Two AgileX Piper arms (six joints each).
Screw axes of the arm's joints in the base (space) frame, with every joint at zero. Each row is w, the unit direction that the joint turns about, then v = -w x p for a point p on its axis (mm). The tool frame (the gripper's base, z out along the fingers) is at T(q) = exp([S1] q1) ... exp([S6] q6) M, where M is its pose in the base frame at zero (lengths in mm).
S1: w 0 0 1 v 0.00 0.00 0.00
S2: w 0 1 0 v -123.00 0.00 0.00
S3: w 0 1 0 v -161.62 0.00 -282.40
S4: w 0.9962 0 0.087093 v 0.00 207.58 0.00
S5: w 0 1 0 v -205.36 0.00 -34.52
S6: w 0.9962 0 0.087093 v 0.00 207.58 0.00
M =
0.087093 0 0.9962 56.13
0 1 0 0.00
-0.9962 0 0.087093 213.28
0 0 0 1
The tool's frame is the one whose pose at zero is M.
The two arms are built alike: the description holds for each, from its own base.
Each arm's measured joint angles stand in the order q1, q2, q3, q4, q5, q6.
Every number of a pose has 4 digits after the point. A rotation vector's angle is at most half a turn.
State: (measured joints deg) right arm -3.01 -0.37 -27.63 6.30 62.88 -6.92; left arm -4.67 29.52 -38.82 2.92 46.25 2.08
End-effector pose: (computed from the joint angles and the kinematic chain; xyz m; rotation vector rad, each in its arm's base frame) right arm -0.0052 0.0092 0.2699 -0.0780 2.0858 0.0275; left arm 0.0880 -0.0038 0.3309 0.1410 2.1229 0.0333
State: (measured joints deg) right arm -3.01 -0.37 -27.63 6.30 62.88 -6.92; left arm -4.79 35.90 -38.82 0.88 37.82 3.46
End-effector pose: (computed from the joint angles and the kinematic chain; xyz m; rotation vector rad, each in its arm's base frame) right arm -0.0052 0.0092 0.2699 -0.0780 2.0858 0.0275; left arm 0.1178 -0.0090 0.3308 0.1575 2.0867 0.0031
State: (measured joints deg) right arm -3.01 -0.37 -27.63 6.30 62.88 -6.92; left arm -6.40 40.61 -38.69 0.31 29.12 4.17
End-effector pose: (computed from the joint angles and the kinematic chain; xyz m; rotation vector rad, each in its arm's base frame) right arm -0.0052 0.0092 0.2699 -0.0780 2.0858 0.0275; left arm 0.1409 -0.0156 0.3316 0.1897 2.0165 -0.0190
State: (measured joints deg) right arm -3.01 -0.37 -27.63 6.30 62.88 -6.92; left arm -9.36 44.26 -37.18 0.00 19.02 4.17
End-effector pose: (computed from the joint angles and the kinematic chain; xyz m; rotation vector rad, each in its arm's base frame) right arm -0.0052 0.0092 0.2699 -0.0780 2.0858 0.0275; left arm 0.1588 -0.0262 0.3278 0.2285 1.9261 -0.0602
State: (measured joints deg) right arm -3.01 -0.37 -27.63 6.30 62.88 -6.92; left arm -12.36 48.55 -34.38 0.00 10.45 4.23
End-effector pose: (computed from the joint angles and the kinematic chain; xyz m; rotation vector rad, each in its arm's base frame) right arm -0.0052 0.0092 0.2699 -0.0780 2.0858 0.0275; left arm 0.1746 -0.0383 0.3114 0.2762 1.8944 -0.0957
